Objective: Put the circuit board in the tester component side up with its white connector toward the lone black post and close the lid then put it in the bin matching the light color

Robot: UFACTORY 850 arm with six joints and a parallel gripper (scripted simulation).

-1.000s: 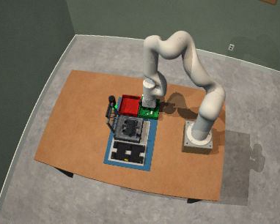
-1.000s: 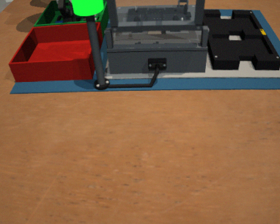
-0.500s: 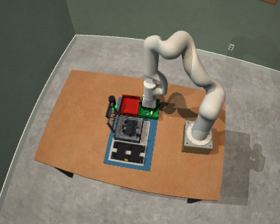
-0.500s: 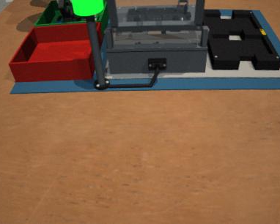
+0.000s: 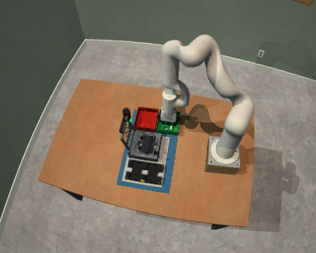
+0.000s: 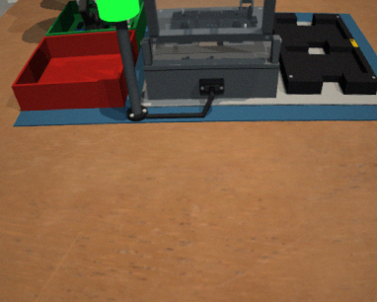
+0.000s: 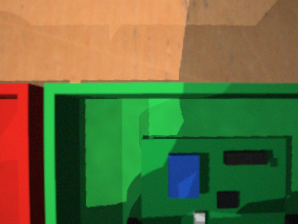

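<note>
The green bin is 10 mm below my hand. Also, from my hand: lid 230 mm ahead, 180 mm to the left, 160 mm above; green circuit board 10 mm below; red bin 150 mm ahead, 10 mm to the right, 10 mm below.
</note>
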